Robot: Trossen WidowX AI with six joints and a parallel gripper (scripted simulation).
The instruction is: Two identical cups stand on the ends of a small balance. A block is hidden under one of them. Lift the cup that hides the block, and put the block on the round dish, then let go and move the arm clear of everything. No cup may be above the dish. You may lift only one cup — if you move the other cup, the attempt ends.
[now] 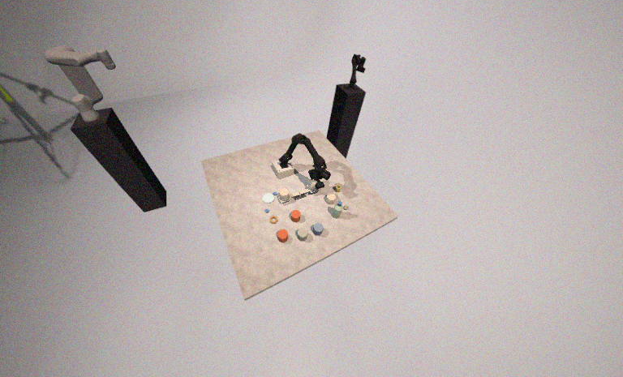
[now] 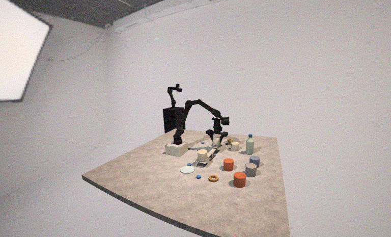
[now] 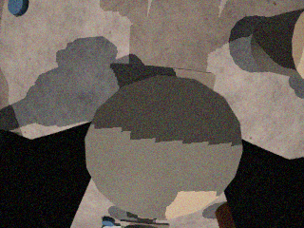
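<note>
Right now my gripper tip is 10 mm to the left of the shiny block and 10 mm above it. The rest, counted from my gripper tip: balance 130 mm to the right, 60 mm below; then balance beam 130 mm to the right, 50 mm below; then yellow piece 60 mm ahead, 200 mm to the left, 60 mm below.
</note>
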